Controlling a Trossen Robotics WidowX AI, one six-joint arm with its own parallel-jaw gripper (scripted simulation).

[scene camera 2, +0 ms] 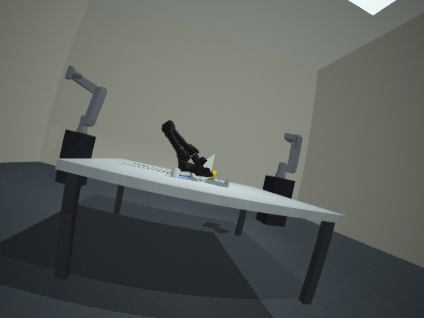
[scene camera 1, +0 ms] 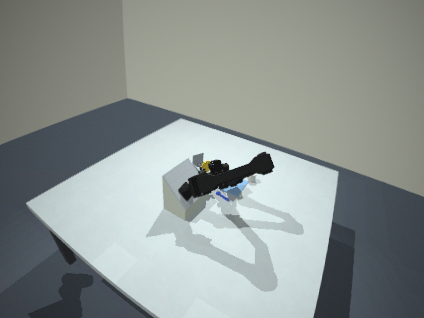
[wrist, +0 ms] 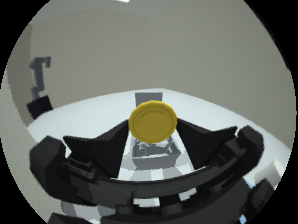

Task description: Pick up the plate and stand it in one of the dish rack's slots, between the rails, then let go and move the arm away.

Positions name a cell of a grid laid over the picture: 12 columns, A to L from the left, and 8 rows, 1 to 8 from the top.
Labels:
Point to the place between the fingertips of the gripper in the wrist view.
At G5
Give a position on a grey dish rack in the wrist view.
F6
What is the gripper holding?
A yellow plate.

